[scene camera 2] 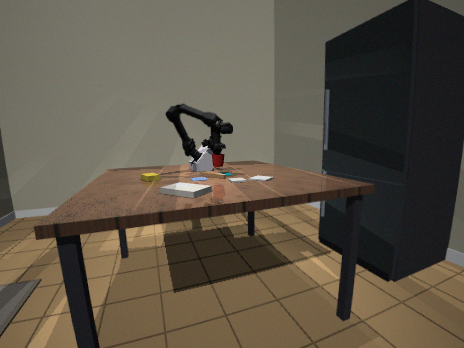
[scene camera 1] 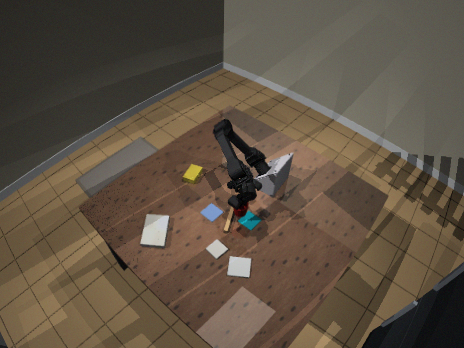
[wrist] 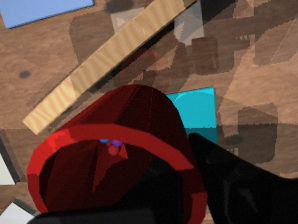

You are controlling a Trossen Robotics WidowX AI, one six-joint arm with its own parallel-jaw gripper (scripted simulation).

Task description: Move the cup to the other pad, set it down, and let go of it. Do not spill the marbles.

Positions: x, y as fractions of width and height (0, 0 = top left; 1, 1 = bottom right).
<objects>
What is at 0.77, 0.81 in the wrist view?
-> My gripper.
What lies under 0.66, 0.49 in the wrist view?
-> A cyan pad.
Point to a flat white box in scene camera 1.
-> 0.34, 0.67
</objects>
